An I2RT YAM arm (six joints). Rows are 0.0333 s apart.
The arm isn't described. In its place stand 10 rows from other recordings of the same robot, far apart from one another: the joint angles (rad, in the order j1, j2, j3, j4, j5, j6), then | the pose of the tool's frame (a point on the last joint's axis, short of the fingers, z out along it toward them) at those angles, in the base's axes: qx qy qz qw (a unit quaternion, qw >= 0); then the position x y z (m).
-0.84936, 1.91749, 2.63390, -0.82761, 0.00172, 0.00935 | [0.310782 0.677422 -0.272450 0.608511 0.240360 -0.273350 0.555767]
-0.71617, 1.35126, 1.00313, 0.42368, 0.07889, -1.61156 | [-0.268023 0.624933 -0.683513 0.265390 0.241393 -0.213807 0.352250]
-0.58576, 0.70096, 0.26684, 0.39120, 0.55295, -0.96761 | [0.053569 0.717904 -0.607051 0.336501 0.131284 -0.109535 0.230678]
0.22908, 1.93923, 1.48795, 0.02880, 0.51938, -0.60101 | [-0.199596 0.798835 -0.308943 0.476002 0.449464 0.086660 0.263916]
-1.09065, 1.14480, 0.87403, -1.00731, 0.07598, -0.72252 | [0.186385 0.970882 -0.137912 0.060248 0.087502 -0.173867 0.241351]
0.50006, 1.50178, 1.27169, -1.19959, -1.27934, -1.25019 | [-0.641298 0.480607 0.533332 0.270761 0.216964 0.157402 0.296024]
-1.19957, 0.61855, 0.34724, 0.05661, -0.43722, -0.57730 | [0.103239 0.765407 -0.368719 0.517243 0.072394 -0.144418 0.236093]
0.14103, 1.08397, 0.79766, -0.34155, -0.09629, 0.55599 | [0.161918 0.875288 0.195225 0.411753 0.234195 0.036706 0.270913]
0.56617, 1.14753, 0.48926, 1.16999, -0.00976, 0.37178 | [-0.053210 0.502336 0.392265 0.768736 0.200368 0.127762 0.305456]
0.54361, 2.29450, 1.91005, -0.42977, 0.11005, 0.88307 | [0.176756 0.911127 0.202663 0.312301 0.446648 0.265362 0.195522]
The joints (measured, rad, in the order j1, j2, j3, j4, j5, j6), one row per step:
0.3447 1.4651 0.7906 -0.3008 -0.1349 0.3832
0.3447 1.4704 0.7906 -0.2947 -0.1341 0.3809
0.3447 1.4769 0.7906 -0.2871 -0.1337 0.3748
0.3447 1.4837 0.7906 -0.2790 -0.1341 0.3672
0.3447 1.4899 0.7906 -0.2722 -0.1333 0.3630
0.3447 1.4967 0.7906 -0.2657 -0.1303 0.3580
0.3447 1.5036 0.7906 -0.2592 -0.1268 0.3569
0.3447 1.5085 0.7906 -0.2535 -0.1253 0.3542
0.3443 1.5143 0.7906 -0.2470 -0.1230 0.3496
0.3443 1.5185 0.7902 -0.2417 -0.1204 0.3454
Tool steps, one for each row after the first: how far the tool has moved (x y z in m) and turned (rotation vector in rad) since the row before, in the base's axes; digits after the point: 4 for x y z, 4 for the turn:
0.0009 0.0003 -0.0010 -0.0015 -0.0017 0.0014
0.0010 0.0004 -0.0012 -0.0029 -0.0031 0.0048
0.0011 0.0004 -0.0013 -0.0029 -0.0035 0.0064
0.0009 0.0003 -0.0012 -0.0024 -0.0021 0.0030
0.0010 0.0002 -0.0014 -0.0048 -0.0021 0.0024
0.0010 0.0002 -0.0015 -0.0034 -0.0009 -0.0011
0.0008 0.0002 -0.0010 -0.0022 -0.0020 0.0014
0.0009 0.0001 -0.0012 -0.0038 -0.0027 0.0021
0.0006 0.0001 -0.0009 -0.0038 -0.0027 0.0020

